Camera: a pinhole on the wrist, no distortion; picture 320 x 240 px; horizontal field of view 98.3 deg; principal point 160.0 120.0 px. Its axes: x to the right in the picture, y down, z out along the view. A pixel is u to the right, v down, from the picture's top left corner.
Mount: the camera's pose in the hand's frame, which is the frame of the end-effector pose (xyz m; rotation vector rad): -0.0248 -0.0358 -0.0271 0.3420 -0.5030 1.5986
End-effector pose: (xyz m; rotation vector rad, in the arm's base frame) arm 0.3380 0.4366 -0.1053 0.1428 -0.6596 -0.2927
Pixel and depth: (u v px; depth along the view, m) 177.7 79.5 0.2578
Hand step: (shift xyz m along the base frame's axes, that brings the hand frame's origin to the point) -0.1462 -0.1460 0.1565
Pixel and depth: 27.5 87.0 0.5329
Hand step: -0.1997 -0.7442 0.0434
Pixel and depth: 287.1 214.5 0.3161
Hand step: -0.4359 0.1179 0.1259
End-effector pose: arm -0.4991 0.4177 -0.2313 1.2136 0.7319 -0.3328
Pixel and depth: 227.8 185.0 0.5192
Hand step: -0.1262 -0.5603 0.2375
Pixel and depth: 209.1 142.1 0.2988
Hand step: -0.0450 -0.3061 0.0428
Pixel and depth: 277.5 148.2 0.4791
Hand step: 0.0854 -0.5429 0.2717
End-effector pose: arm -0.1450 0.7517 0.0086 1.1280 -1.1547 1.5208
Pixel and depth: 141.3 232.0 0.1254
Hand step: 0.1490 -0.0552 -0.1016
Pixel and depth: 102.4 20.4 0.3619
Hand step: 0.3226 -0.1474 0.3061
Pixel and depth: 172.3 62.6 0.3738
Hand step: 0.2154 -0.2761 0.1756
